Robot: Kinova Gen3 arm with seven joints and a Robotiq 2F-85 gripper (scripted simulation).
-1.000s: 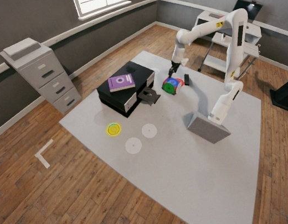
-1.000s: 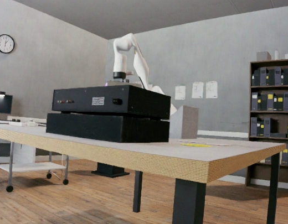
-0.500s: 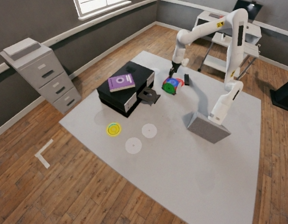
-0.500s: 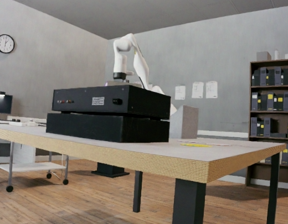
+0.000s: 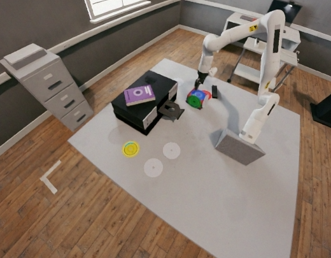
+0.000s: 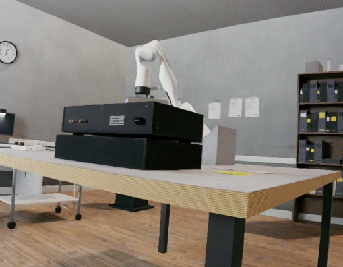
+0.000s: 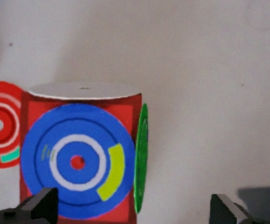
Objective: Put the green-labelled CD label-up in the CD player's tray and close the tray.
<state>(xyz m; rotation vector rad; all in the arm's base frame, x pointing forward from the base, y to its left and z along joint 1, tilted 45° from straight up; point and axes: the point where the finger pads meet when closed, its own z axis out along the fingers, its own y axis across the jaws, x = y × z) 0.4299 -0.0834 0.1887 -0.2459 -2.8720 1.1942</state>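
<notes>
The CD is 1 cm to the left of my hand and 16 cm below it. Round my hand: purple book (33 cm ahead, 27 cm to the left, 1 cm below); then black block (11 cm behind, 26 cm to the right, 21 cm below).
</notes>
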